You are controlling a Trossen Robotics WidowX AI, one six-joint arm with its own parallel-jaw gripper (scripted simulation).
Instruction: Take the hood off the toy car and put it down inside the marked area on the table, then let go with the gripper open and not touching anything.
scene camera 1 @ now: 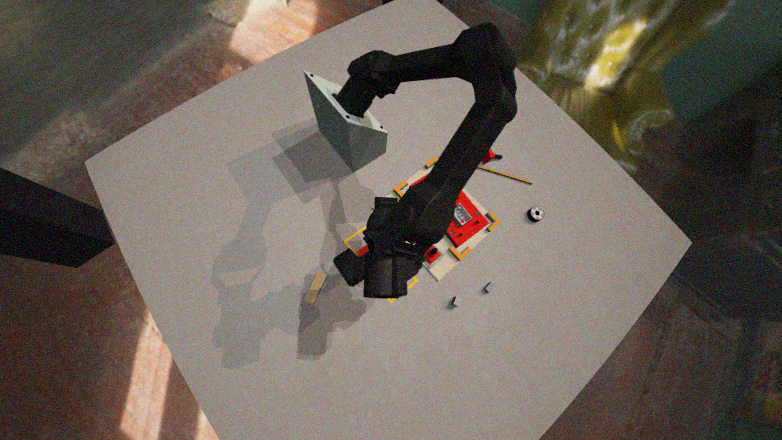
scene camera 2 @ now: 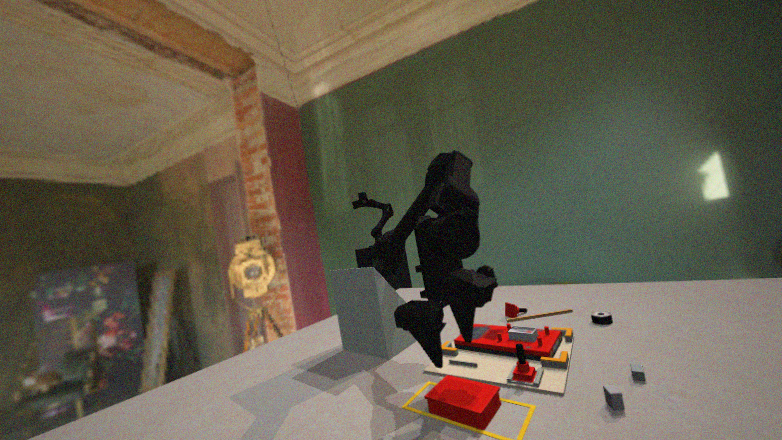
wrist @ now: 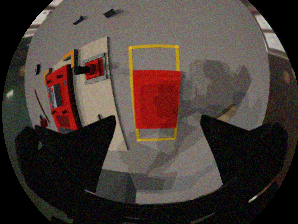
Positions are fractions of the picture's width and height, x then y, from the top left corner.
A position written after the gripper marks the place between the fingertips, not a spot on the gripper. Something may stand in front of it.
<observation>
gripper: scene camera 1 0.49,0.58; scene camera 2 0.58,0.80; wrist 0.54,0.53
red toy car body: scene camera 1 0.59,0.54; scene camera 2 0.63,0.77; wrist 0.22,0.52
</observation>
